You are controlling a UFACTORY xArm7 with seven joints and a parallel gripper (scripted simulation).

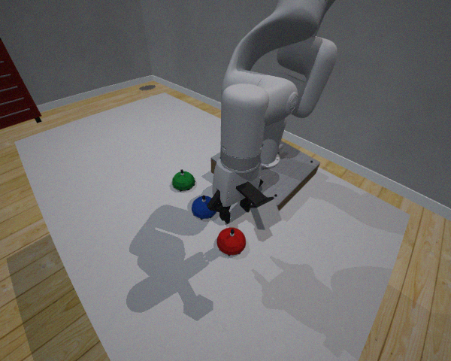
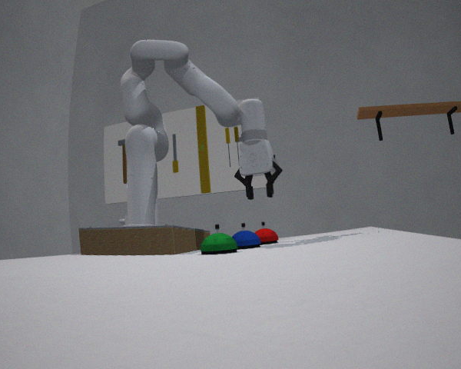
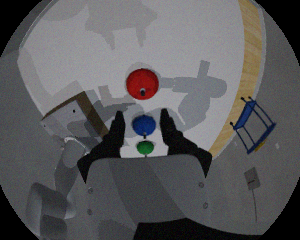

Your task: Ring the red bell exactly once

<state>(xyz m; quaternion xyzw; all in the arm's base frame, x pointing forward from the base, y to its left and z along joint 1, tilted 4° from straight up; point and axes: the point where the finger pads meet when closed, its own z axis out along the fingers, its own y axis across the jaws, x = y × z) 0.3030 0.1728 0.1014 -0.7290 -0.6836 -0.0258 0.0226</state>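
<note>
My hand is 11 cm above the red bell. From my hand the other things lie so: green bell (30 cm to the right, 11 cm below, 2 cm behind); blue bell (15 cm to the right, 11 cm below, 1 cm behind).
</note>
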